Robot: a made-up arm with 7 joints. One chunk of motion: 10 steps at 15 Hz.
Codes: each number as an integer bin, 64 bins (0 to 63) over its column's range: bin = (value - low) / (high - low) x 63, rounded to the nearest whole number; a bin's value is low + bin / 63 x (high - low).
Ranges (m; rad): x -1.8..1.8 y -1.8..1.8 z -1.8..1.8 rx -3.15..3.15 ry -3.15..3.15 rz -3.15..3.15
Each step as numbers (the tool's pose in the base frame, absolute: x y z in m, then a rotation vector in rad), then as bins.
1 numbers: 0.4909 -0.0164 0.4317 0.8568 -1.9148 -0.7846
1 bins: 40 31 39 40 12 24
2 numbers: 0.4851 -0.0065 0.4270 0.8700 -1.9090 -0.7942
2 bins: 40 31 39 40 12 24
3 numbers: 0.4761 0.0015 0.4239 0.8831 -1.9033 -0.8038
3 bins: 40 32 39 40 12 23
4 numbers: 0.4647 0.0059 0.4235 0.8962 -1.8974 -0.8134
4 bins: 40 32 39 40 13 23
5 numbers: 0.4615 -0.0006 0.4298 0.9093 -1.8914 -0.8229
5 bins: 40 31 39 41 13 23
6 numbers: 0.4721 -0.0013 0.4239 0.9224 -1.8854 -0.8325
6 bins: 40 31 39 41 13 23
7 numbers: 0.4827 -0.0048 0.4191 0.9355 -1.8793 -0.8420
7 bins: 40 31 39 41 13 23
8 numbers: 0.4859 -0.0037 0.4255 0.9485 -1.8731 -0.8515
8 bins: 40 31 39 41 13 23
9 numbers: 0.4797 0.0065 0.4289 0.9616 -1.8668 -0.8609
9 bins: 40 32 39 41 13 23
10 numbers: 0.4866 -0.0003 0.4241 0.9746 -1.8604 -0.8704
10 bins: 40 31 39 41 13 23
